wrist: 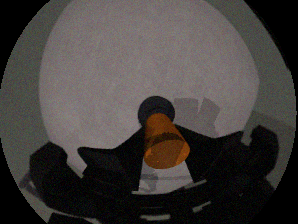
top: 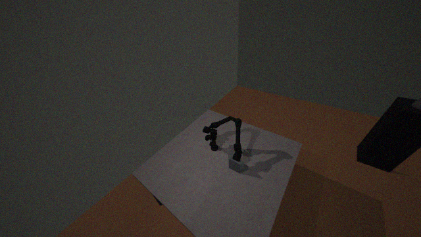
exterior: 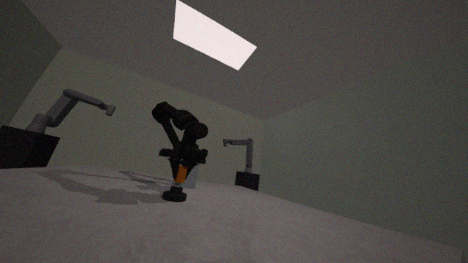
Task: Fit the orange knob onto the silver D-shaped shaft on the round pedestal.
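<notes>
Right now my gripper tip is 40 mm above the round pedestal. From my gripper tip the other things lie so: orange knob (30 mm above).
</notes>
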